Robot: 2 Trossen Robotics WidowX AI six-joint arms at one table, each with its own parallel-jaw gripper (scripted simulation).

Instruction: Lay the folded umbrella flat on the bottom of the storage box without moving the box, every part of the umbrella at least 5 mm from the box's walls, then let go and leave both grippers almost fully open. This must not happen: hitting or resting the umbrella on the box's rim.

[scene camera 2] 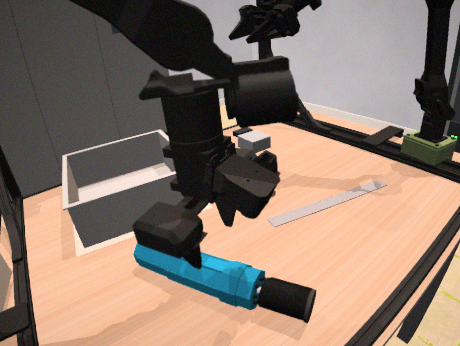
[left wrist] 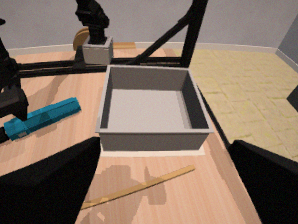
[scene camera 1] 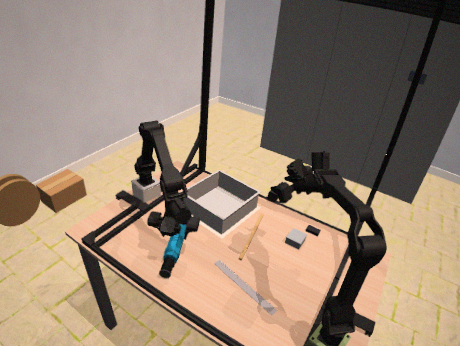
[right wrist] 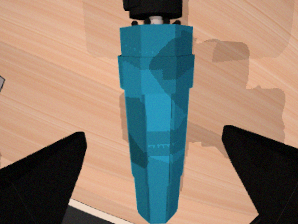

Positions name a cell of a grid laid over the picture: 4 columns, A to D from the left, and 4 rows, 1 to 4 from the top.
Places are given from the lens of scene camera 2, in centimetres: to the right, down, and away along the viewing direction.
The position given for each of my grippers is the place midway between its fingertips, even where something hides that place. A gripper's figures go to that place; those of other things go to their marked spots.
my left gripper (scene camera 2: C1): 2, -29, 59
my right gripper (scene camera 2: B3): -2, 10, 37
grey storage box (scene camera 2: B2): -27, -2, 75
metal ruler (scene camera 2: C3): 12, 8, 55
The marked spots on the grey storage box and the metal ruler are 45 cm apart.
